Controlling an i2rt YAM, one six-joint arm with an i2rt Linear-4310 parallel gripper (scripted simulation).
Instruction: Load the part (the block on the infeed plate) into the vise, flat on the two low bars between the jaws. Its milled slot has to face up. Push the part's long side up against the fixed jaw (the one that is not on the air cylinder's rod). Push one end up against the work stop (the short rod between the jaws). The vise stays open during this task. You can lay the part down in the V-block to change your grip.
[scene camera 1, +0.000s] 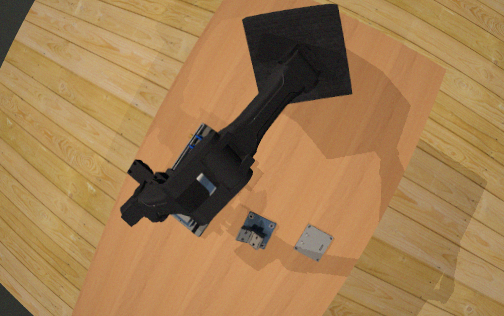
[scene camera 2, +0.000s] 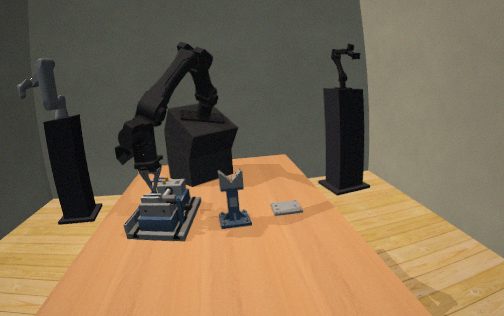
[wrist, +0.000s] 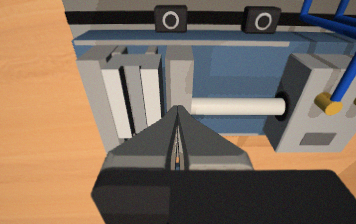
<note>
In view: my gripper (scene camera 2: 153, 191), a part (wrist: 134, 82), an infeed plate (scene camera 1: 311, 243) and a fixed jaw (wrist: 89, 65).
My gripper shows as well in the wrist view (wrist: 177, 112).
</note>
